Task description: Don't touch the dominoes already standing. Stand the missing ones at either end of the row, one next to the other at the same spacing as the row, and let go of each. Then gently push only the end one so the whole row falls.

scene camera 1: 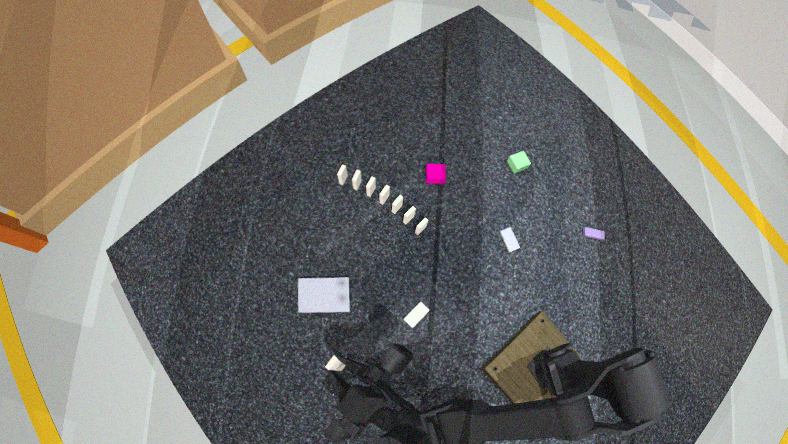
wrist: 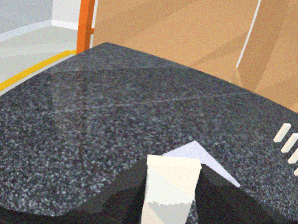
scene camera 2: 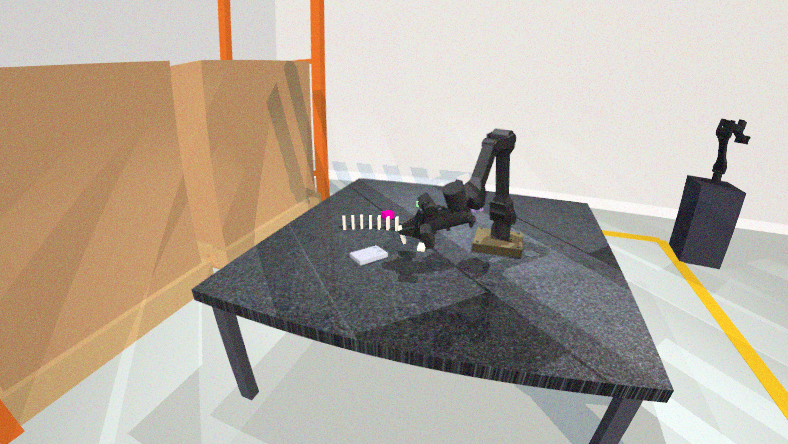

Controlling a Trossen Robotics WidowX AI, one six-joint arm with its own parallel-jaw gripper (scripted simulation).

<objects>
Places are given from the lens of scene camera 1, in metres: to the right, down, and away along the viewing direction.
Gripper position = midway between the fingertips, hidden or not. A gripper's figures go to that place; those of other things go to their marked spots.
gripper (scene camera 1: 331, 361): -0.10, 0.23, 0.59
flat pale pad (scene camera 1: 329, 295): -0.13, 0.15, 0.75
</objects>
